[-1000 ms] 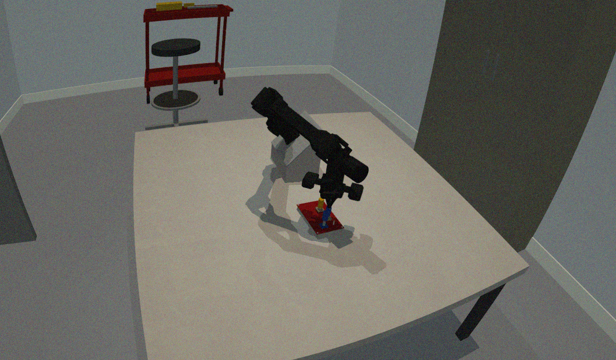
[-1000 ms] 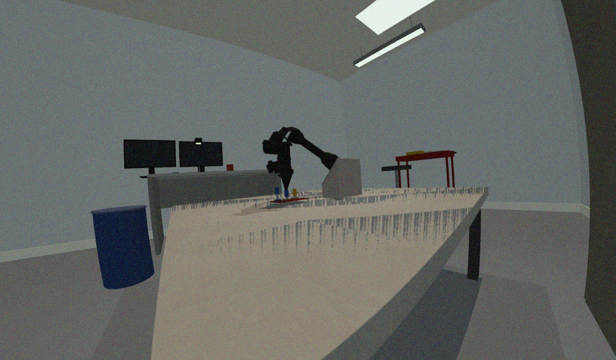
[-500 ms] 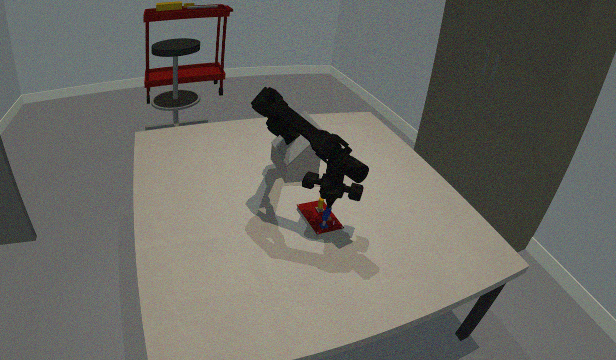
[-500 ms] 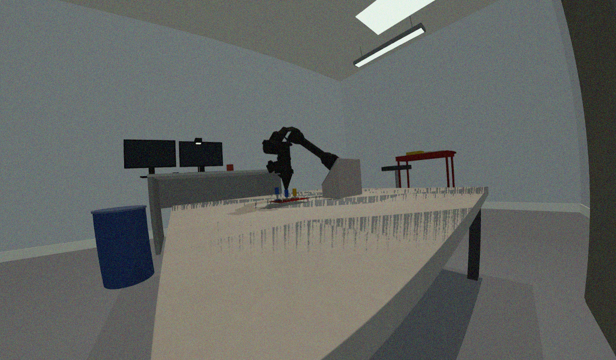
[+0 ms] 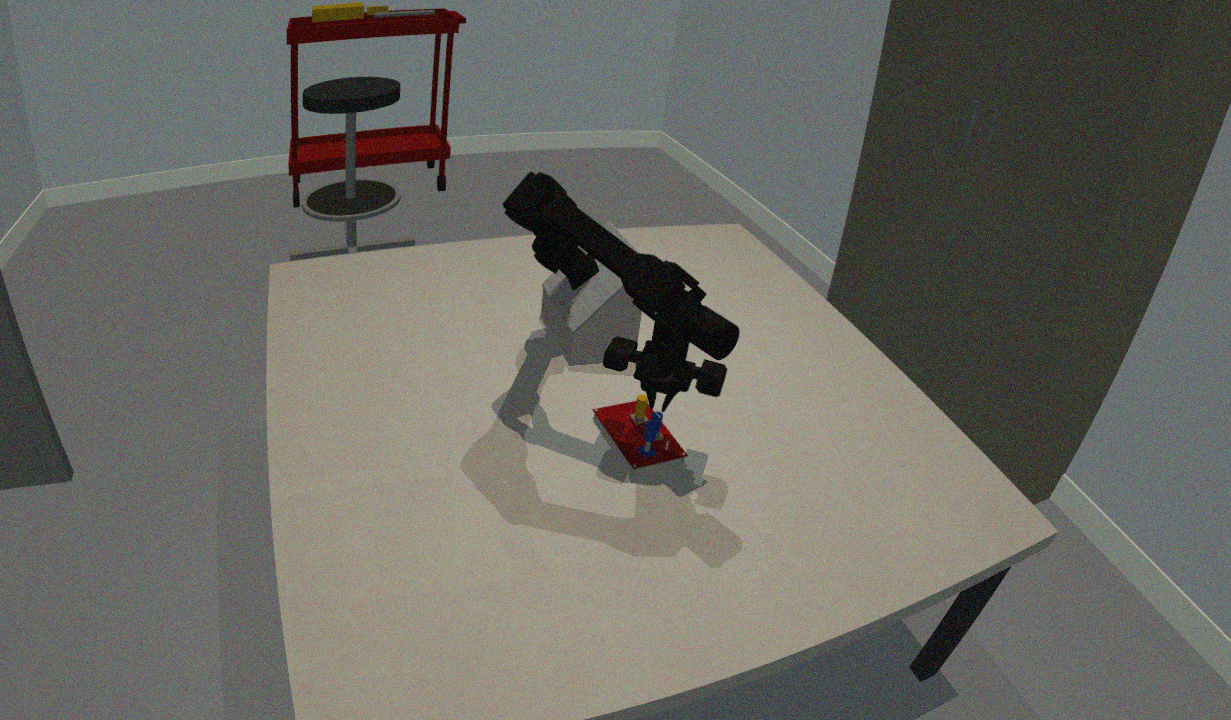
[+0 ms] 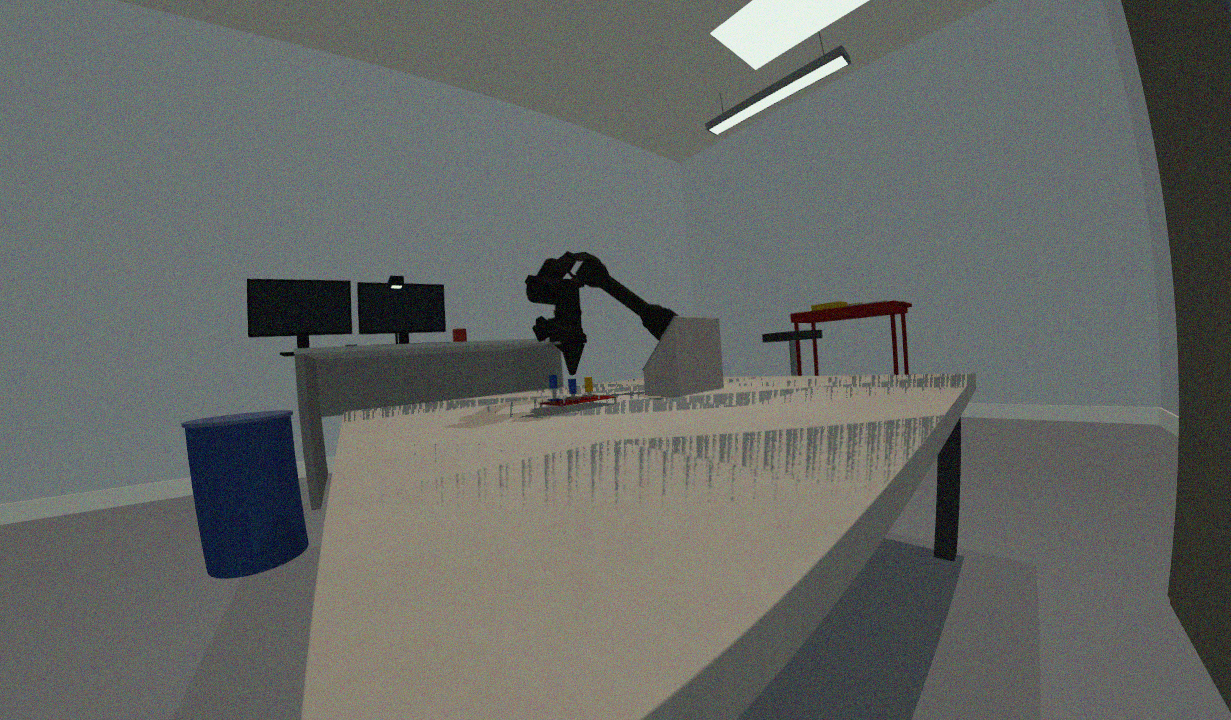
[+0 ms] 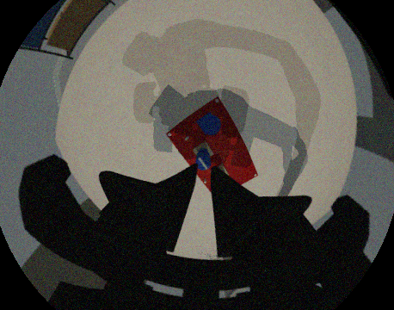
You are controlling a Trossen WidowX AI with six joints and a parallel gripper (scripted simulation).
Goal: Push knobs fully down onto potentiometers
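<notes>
Right now the blue knob is 20 mm below my gripper tip. Round my gripper tip: yellow knob 40 mm behind, 30 mm below, 10 mm to the right.
</notes>
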